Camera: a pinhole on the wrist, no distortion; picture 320 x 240 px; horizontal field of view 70.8 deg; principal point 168.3 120.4 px. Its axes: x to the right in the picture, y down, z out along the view. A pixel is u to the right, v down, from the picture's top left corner.
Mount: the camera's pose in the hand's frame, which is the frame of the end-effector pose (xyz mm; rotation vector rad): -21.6 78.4 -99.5 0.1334 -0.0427 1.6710
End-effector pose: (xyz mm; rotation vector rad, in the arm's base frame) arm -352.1 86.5 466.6 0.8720 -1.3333 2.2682
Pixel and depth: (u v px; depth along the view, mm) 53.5 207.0 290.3
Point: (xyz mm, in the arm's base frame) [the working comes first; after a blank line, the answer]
In the camera's frame: -148.0 111.7 290.3

-155.5 -15.3 535.5
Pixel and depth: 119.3 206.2 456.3
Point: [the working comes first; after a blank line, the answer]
In the camera's frame: -99.3 173.9 456.3

-71.7 -178.7 545.0
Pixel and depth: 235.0 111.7 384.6
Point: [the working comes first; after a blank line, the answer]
In the camera's frame: 113.9 -14.9 384.6

-350.3 -244.2 479.0
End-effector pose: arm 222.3 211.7 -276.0 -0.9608 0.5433 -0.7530
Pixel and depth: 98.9 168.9 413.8
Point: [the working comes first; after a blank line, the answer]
In the camera's frame: -127.6 89.1 413.8

357.2 388.4 -37.7
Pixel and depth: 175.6 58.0 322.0
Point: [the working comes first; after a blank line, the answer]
In the camera's frame: 10.4 -89.2 322.0

450.1 281.5 -235.8
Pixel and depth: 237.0 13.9 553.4
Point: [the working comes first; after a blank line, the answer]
In the camera's frame: 168.9 -261.8 553.4

774.4 328.9 -267.7
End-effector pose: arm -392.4 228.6 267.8 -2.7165 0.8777 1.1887
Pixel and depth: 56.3 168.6 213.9
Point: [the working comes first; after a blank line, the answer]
In the camera's frame: -106.4 45.8 213.9

-455.8 321.9 215.5
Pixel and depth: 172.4 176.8 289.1
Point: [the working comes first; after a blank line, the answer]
In the camera's frame: 5.3 72.4 289.1

-583.7 277.4 193.2
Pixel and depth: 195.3 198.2 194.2
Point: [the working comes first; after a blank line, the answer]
In the camera's frame: 23.3 67.1 194.2

-538.7 230.5 264.9
